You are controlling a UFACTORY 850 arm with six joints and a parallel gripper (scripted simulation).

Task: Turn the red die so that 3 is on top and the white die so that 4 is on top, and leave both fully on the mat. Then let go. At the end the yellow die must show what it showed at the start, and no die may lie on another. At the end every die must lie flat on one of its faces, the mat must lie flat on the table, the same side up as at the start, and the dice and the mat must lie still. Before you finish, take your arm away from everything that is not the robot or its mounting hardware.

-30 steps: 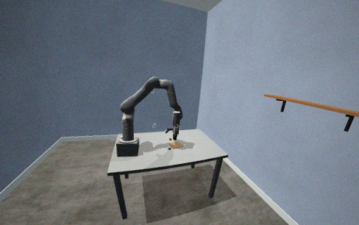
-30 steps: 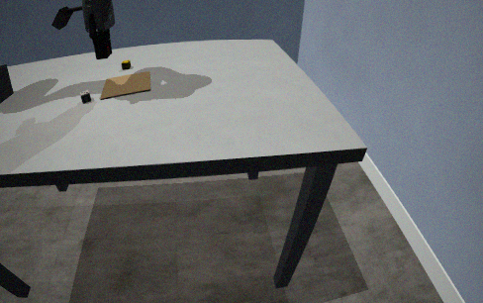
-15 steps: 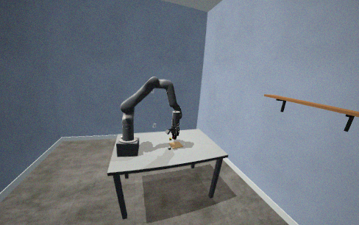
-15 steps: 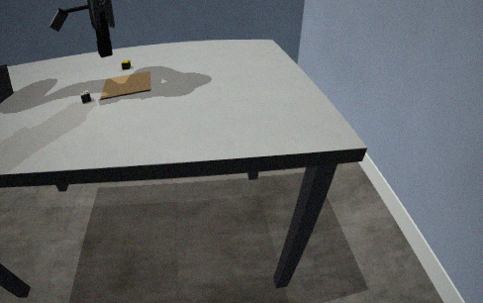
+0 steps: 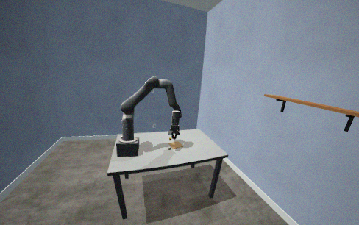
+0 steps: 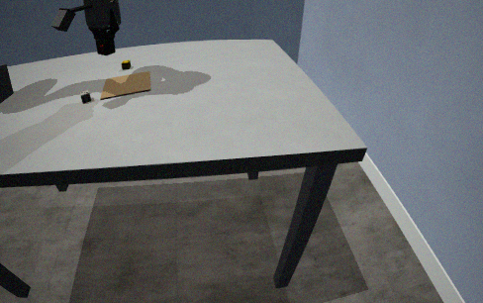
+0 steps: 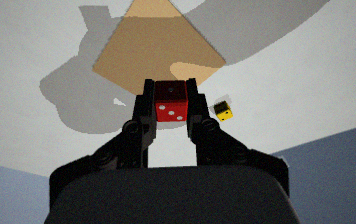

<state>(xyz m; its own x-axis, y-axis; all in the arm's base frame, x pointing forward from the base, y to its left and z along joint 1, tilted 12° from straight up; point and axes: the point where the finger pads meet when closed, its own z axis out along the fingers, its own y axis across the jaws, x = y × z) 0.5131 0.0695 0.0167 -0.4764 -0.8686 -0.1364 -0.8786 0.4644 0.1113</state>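
Now: the tan mat 12 cm below my hand, 3 cm ahead of it and 2 cm to the left of it. Round my hand: white die 11 cm below, 7 cm to the right, 6 cm behind; red die 1 cm below; yellow die 16 cm to the left, 11 cm below, 2 cm behind.
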